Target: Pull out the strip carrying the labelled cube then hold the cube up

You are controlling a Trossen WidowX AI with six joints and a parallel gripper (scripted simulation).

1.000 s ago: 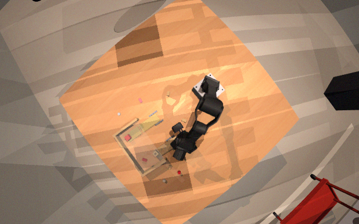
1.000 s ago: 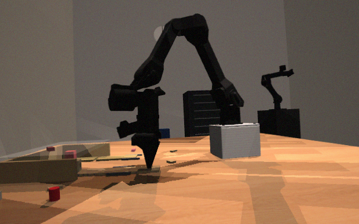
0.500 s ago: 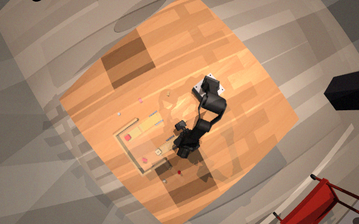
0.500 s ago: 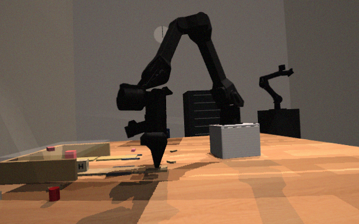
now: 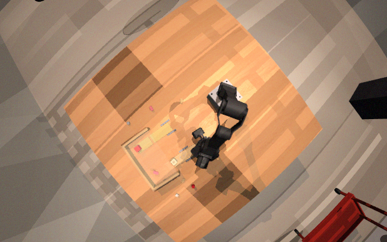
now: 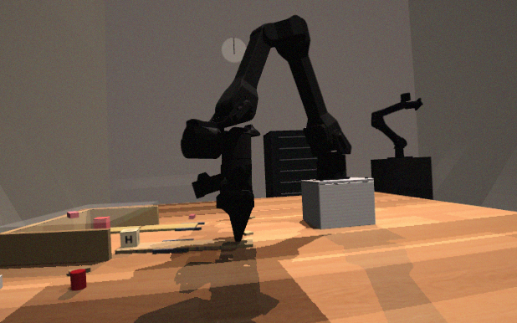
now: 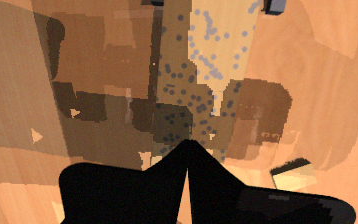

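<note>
My gripper tip is 90 mm short of the strip and 20 mm to the left of it. Round my gripper tip: small tan block 80 mm to the right, 40 mm behind; then labelled cube 200 mm ahead, 60 mm to the right, 10 mm above.
</note>
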